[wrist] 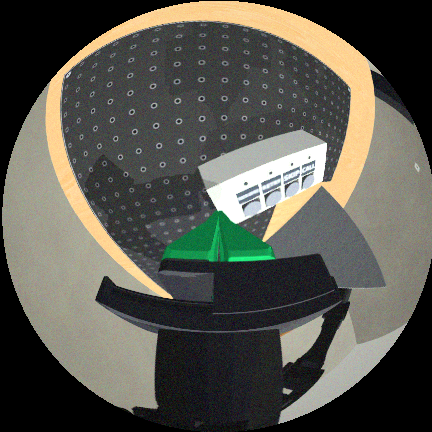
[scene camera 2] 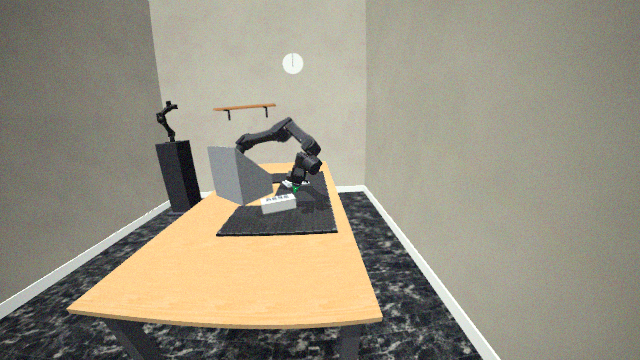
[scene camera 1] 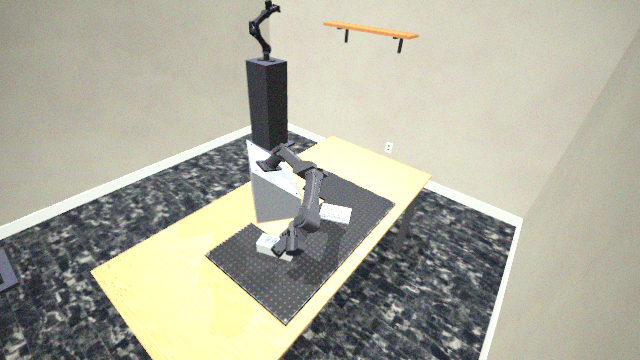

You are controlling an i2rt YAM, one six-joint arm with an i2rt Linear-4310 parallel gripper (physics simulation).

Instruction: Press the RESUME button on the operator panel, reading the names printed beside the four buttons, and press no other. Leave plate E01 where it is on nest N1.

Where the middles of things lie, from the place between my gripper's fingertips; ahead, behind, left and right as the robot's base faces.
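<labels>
There is the white operator panel [wrist: 231,179], and my gripper is 10 mm to the left of it, 50 mm above it and 80 mm beyond it.
</labels>
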